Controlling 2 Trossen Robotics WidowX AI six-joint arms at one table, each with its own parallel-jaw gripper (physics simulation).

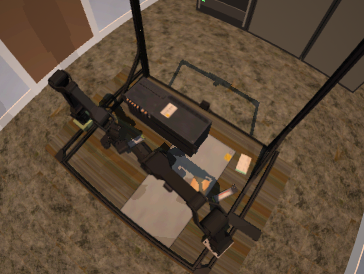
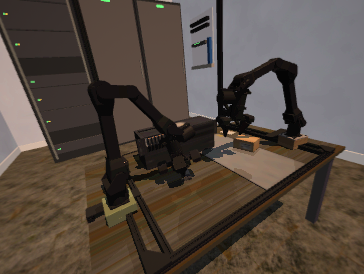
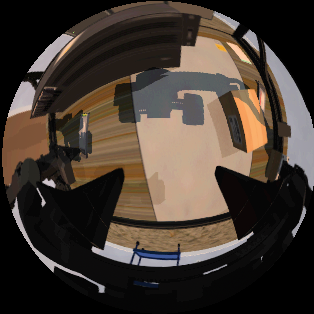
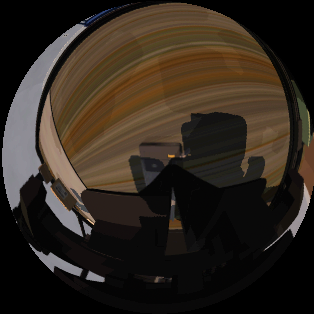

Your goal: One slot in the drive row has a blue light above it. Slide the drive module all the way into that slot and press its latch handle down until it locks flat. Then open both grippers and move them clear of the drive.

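Places are measured from the left arm's base along level axes (x ahead, y left, z up), in centimetres.
Where they show: left gripper, between the fingertips: (image 2: 232, 135) (image 3: 171, 171); right gripper, between the fingertips: (image 2: 184, 175) (image 3: 79, 149) (image 4: 170, 168); left arm's base, origin of its link: (image 1: 218, 242) (image 2: 293, 135) (image 3: 282, 169) (image 4: 41, 175); right arm's base, origin of its link: (image 1: 83, 118) (image 2: 118, 200).
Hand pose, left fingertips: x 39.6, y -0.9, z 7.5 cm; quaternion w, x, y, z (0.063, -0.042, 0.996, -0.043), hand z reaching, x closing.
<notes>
Each offset is from my left fingertips to the top centre of the thing. "pt": to the spot under its first point. Level surfaces: height alone.
The drive module {dy -1.3, dx +26.3, dz -12.7 cm} (image 1: 137, 139) (image 3: 84, 131) (image 4: 159, 150) lies on the wooden table in front of the black server chassis {dy -22.5, dx +22.6, dz +3.9 cm} (image 1: 167, 119) (image 2: 197, 130) (image 3: 116, 44). The chassis's drive row {pt dy -12.4, dx +31.7, dz +3.2 cm} (image 1: 137, 107) (image 2: 154, 141) shows orange tabs; I see no blue light from here. My right gripper (image 2: 179, 166) (image 4: 170, 168) is shut, low over the module's near end, and its fingers cover that end. My left gripper (image 2: 232, 128) (image 3: 171, 171) is open and empty. It hangs above the grey mat {dz -13.5 cm} (image 1: 159, 206) (image 2: 262, 163) (image 3: 181, 163), beside a cardboard box {dy -8.7, dx -15.7, dz -7.5 cm} (image 2: 247, 142) (image 3: 249, 123).
A white card {dy -37.2, dx -21.9, dz -13.5 cm} (image 1: 243, 163) and a small red and white module {dy -18.5, dx -25.5, dz -12.7 cm} (image 1: 225, 193) lie near the table's right rail. Black frame posts (image 1: 140, 41) (image 2: 219, 54) stand at the table's edges. Tall server cabinets (image 2: 154, 68) stand behind.
</notes>
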